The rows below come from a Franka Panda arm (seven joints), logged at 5 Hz.
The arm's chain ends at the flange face. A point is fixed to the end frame.
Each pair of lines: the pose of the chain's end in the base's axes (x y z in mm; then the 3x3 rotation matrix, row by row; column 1 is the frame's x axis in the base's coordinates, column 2 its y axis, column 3 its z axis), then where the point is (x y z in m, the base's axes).
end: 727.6, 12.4, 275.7; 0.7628, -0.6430, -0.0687; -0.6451, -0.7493, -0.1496; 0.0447, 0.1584, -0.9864
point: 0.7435 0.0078 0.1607
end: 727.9, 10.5, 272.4; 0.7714, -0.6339, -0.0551; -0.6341, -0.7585, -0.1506; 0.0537, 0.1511, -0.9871
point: 0.7452 0.0061 0.1576
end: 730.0, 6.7, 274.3; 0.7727, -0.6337, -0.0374; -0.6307, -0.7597, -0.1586; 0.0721, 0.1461, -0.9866
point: 0.7493 0.0015 0.1599
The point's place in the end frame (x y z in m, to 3 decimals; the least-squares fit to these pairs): 0.010 -0.025 0.113
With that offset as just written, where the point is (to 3 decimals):
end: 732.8, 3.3, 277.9; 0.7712, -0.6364, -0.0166; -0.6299, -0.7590, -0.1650; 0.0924, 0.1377, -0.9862
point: 0.755 -0.003 0.164
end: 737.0, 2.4, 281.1; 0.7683, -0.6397, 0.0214; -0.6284, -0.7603, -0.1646; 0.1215, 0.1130, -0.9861
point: 0.763 -0.003 0.168
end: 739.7, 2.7, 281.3; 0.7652, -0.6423, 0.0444; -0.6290, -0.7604, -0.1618; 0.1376, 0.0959, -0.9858
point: 0.768 -0.003 0.169
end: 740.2, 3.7, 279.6; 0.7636, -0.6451, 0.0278; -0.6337, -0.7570, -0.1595; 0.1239, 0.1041, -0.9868
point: 0.767 -0.002 0.167
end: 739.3, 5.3, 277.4; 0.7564, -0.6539, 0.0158; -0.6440, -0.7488, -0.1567; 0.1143, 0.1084, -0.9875
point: 0.765 0.000 0.164
